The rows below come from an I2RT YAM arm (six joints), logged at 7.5 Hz.
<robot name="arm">
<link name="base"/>
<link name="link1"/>
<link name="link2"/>
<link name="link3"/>
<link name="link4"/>
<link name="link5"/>
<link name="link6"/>
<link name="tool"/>
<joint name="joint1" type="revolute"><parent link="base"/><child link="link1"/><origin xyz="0 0 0.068"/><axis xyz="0 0 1"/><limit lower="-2.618" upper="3.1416"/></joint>
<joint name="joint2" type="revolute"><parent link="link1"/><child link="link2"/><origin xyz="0.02 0.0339 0.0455" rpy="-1.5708 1.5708 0"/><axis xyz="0 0 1"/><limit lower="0" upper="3.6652"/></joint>
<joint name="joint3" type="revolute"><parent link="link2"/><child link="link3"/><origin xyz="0 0.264 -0.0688" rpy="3.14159 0 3.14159"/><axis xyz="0 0 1"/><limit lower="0" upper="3.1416"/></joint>
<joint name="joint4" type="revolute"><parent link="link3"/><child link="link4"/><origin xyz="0.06 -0.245 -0.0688"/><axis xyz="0 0 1"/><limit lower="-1.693" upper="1.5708"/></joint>
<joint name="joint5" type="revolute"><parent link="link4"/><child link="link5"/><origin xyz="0.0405 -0.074 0.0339" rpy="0 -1.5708 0"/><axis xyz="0 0 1"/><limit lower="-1.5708" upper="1.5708"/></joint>
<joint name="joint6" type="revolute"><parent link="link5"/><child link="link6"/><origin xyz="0 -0.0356 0.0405" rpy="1.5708 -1.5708 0"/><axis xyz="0 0 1"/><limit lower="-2.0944" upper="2.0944"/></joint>
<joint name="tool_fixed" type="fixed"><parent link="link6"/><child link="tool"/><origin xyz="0 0 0"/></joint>
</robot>
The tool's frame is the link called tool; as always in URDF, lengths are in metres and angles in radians.
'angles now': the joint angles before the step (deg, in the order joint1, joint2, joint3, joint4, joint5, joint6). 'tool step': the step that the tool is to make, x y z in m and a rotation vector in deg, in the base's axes. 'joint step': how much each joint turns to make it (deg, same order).
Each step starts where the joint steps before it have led.
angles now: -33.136, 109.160, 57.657, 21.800, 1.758, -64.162
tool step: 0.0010, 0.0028, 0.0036, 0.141, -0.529, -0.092
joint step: 0.437, -0.605, 0.002, -0.259, 0.260, 0.614
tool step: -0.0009, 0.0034, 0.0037, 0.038, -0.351, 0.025
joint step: 0.358, -0.969, -0.436, -0.270, 0.183, 0.356
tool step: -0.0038, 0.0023, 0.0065, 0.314, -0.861, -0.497
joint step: -0.006, -1.677, -0.723, -0.429, 0.080, 0.873
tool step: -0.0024, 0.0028, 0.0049, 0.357, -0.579, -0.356
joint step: 0.175, -1.304, -0.506, -0.532, 0.176, 0.791
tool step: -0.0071, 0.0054, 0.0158, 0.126, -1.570, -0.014
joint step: 0.086, -3.691, -0.975, -1.488, -0.349, 0.881
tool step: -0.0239, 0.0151, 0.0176, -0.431, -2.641, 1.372
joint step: -0.170, -7.818, -5.438, 0.080, -1.841, 0.265
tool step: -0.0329, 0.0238, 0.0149, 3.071, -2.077, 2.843
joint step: 0.001, -10.709, -6.481, -4.041, -4.124, 2.193
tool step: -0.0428, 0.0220, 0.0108, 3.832, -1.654, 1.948
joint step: -1.576, -13.011, -6.614, -6.849, -4.919, 2.283
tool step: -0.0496, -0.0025, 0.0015, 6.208, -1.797, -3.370
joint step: -8.679, -10.560, -4.581, -7.723, -7.378, 3.167
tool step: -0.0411, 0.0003, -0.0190, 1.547, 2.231, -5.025
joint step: -8.557, -7.374, -6.047, -4.671, -2.840, -2.278
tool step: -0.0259, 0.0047, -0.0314, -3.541, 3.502, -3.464
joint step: -5.458, -4.401, -8.260, 2.881, 0.777, -5.537
